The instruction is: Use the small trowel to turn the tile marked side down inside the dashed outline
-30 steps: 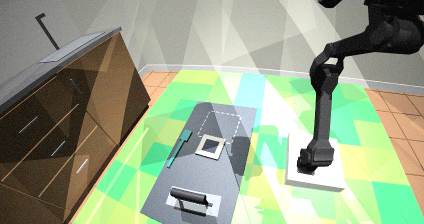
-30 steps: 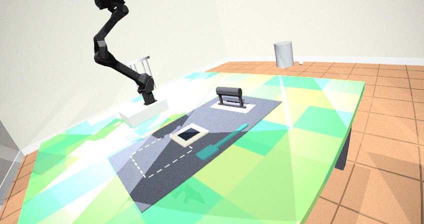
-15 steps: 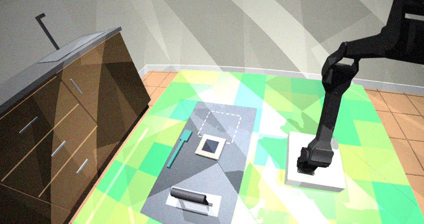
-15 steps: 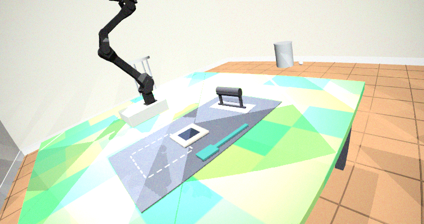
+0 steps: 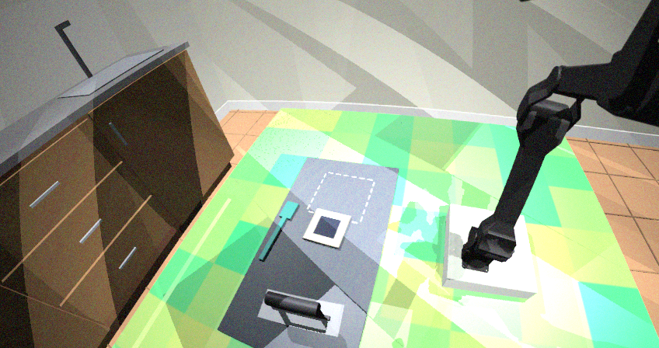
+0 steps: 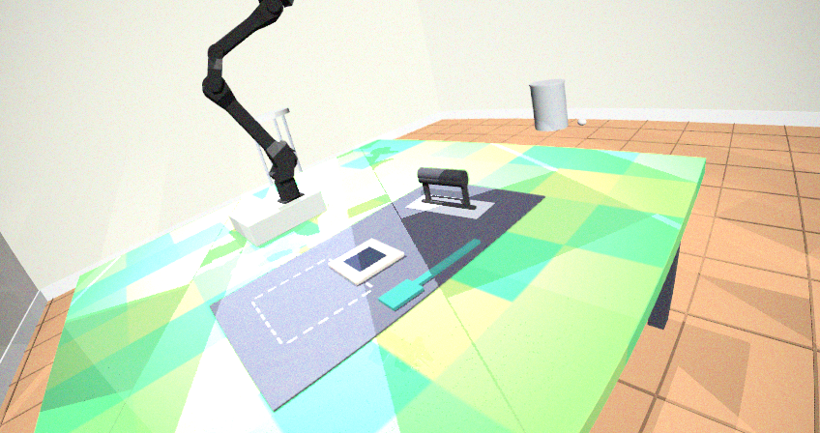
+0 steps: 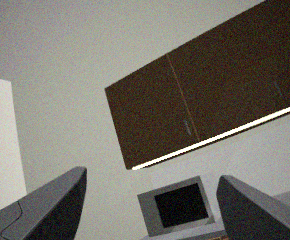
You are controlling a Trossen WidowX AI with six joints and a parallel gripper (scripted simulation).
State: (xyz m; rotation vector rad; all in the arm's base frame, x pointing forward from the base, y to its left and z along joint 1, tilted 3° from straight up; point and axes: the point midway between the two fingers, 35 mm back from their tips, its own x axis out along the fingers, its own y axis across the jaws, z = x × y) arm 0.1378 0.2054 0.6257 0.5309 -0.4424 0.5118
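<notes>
Now: gripper tip 67 cm above the dark handled tool and 23 cm short of it. Also, from my gripper tip: grey mat: 72 cm below, 27 cm ahead, 20 cm to the right; teal flat tool: 70 cm below, 41 cm ahead, 22 cm to the right; tile: 70 cm below, 27 cm ahead, 24 cm to the right.
</notes>
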